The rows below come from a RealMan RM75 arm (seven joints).
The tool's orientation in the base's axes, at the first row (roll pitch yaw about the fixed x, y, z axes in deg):
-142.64 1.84 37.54
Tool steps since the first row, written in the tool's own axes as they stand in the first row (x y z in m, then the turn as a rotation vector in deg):
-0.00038 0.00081 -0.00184 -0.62 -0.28 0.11
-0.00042 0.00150 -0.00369 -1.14 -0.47 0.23
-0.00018 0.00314 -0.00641 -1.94 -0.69 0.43
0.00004 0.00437 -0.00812 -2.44 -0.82 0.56
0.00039 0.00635 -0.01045 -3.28 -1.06 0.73
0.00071 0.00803 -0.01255 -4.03 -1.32 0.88
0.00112 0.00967 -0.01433 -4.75 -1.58 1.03
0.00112 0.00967 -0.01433 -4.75 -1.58 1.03
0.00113 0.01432 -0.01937 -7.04 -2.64 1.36
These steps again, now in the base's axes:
0.00080 -0.00161 0.00098 -0.67 -0.15 0.10
0.00181 -0.00294 0.00204 -1.21 -0.29 0.14
0.00383 -0.00511 0.00319 -2.03 -0.54 0.14
0.00525 -0.00656 0.00380 -2.54 -0.70 0.13
0.00736 -0.00871 0.00444 -3.38 -0.98 0.17
0.00922 -0.01057 0.00508 -4.16 -1.20 0.23
0.01101 -0.01220 0.00548 -4.91 -1.40 0.29
0.01101 -0.01220 0.00548 -4.91 -1.40 0.29
0.01516 -0.01753 0.00667 -7.35 -1.96 0.75

